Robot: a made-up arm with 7 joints.
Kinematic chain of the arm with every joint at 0, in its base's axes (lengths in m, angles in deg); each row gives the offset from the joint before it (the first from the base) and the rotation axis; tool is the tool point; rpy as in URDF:
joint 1: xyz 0 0 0.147 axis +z
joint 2: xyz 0 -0.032 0.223 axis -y
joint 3: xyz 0 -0.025 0.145 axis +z
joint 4: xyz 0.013 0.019 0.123 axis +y
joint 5: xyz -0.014 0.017 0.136 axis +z
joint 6: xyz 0 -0.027 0.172 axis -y
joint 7: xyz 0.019 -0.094 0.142 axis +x
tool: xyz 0 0 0 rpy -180 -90 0
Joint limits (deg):
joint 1: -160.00..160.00
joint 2: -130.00..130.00
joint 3: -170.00..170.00
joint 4: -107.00..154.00
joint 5: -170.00..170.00
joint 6: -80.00..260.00
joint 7: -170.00..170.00
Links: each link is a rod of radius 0.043 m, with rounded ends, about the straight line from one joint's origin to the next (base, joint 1, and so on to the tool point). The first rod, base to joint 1, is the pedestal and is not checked.
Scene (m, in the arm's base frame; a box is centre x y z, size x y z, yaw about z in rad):
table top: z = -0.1
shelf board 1: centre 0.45 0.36 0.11 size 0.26 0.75 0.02 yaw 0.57
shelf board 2: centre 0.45 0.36 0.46 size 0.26 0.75 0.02 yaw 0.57
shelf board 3: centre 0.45 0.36 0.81 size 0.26 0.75 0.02 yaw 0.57
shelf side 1: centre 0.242 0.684 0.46 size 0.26 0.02 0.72 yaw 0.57
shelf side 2: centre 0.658 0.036 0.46 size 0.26 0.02 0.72 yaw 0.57
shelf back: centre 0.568 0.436 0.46 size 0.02 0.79 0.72 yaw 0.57
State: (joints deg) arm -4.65 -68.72 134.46 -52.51 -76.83 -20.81 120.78
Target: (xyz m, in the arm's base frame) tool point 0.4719 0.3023 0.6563
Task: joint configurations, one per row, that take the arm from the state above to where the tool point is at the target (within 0.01 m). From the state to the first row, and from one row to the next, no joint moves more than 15 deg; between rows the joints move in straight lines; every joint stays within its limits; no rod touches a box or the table.
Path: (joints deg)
1: -6.75 -55.54 135.47 -51.77 -79.06 -27.88 115.24
2: -8.86 -42.36 136.49 -51.03 -81.28 -34.95 109.69
3: -10.96 -29.18 137.50 -50.29 -83.51 -42.02 104.15
4: 2.52 -17.46 148.33 -58.53 -81.33 -54.68 109.69
5: 15.99 -5.75 159.17 -66.77 -79.15 -67.34 115.24
6: 29.47 5.96 170.00 -75.01 -76.96 -80.00 120.78
7: 31.97 -7.02 167.30 -62.32 -72.88 -66.65 120.78
8: 34.47 -20.01 164.59 -49.63 -68.80 -53.30 120.78
9: 36.97 -32.99 161.89 -36.93 -64.72 -39.95 120.78

